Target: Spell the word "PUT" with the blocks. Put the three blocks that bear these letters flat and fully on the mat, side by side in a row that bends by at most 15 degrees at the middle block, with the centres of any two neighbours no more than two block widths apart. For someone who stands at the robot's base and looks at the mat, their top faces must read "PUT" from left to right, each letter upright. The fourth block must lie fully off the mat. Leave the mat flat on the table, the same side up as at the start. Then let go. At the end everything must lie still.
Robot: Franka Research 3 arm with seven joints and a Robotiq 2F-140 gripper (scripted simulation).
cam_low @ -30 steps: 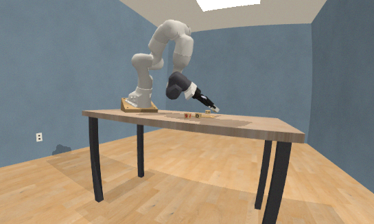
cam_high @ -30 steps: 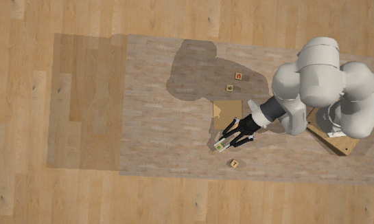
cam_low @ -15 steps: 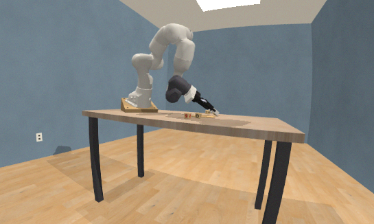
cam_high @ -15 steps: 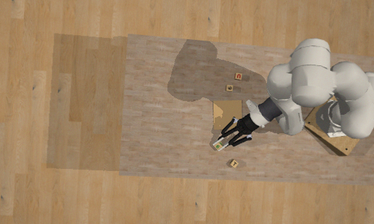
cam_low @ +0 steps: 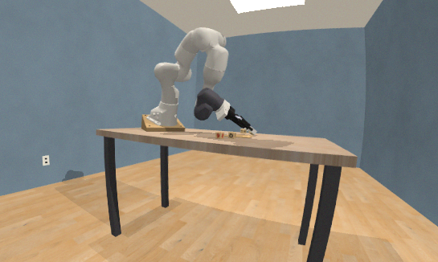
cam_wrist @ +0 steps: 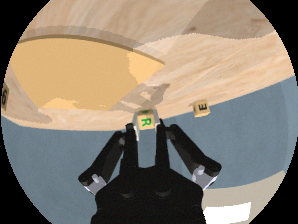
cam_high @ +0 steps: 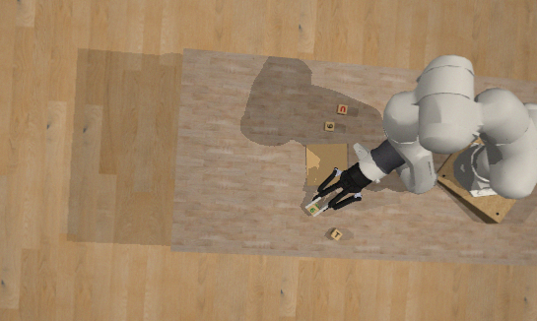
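My hand is 1 cm to the right of the green P block, 1 cm short of it and 1 cm above it. From my hand the other things lie so: T block (10 cm to the left, 7 cm behind, 2 cm below); then block marked 6 (26 cm to the right, 3 cm behind, 2 cm below); then tan mat (14 cm to the right, 3 cm below, 3 cm behind).
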